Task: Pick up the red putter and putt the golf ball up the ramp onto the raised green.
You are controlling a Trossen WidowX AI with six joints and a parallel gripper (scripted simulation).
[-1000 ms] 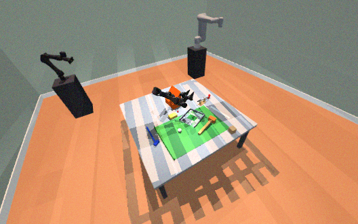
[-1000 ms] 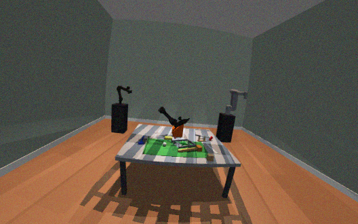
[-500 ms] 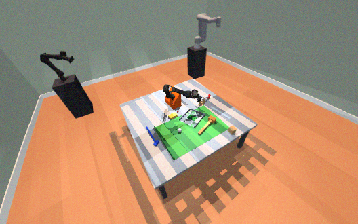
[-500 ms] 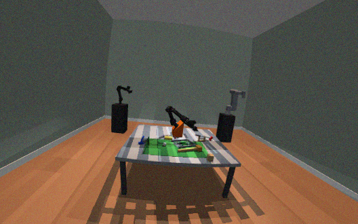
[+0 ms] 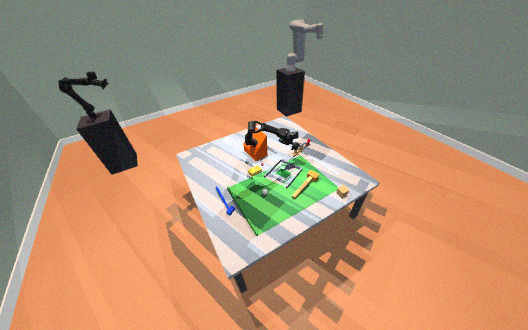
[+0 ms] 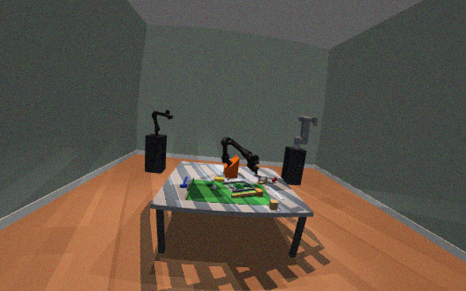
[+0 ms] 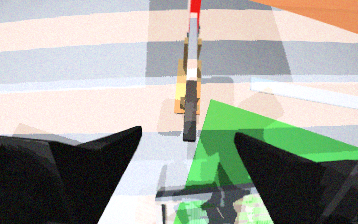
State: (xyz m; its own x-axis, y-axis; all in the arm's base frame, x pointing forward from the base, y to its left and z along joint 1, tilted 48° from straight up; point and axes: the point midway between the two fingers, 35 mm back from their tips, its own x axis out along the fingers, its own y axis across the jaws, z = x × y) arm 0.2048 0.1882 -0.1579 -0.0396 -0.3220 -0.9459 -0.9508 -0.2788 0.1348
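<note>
The red putter lies 140 mm to the left of my gripper tip, 60 mm below it and 40 mm behind it. From my gripper tip the other things lie so: yellow block: 370 mm to the right, 100 mm below; then green mat: 280 mm ahead, 270 mm to the right, 110 mm below; then white golf ball: 410 mm to the right, 260 mm ahead, 90 mm below.
</note>
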